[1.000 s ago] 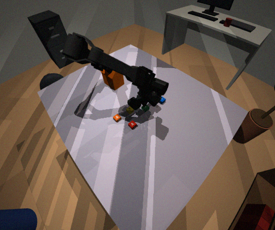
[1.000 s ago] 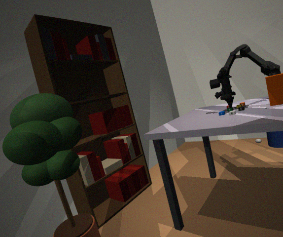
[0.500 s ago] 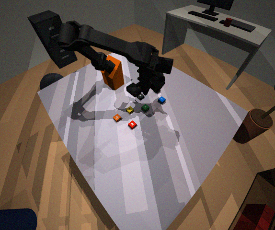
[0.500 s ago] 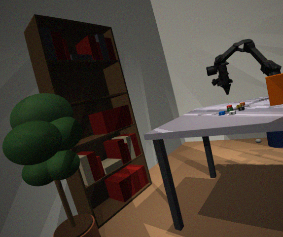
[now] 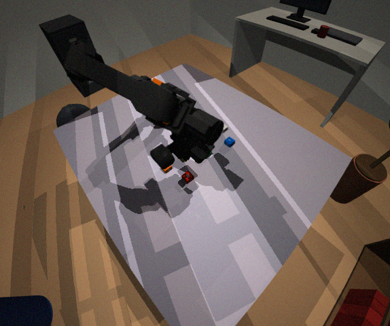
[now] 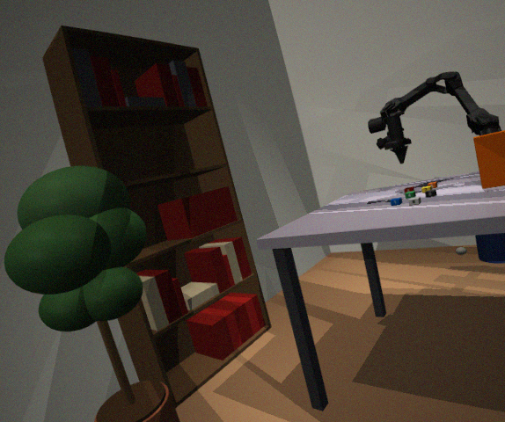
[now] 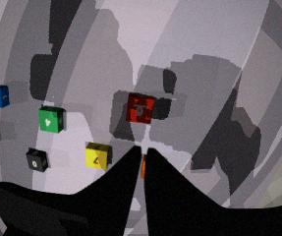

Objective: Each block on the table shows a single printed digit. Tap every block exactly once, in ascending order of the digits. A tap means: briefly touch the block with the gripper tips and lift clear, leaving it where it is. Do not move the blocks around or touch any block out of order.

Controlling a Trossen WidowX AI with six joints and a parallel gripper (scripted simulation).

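Now: the red block 12 cm below my gripper tip and 1 cm behind it. Round my gripper tip: green block (13 cm to the left, 12 cm below, 4 cm behind); then yellow block (12 cm below, 9 cm behind, 5 cm to the left); then orange block (12 cm below, 9 cm behind, 3 cm to the right).
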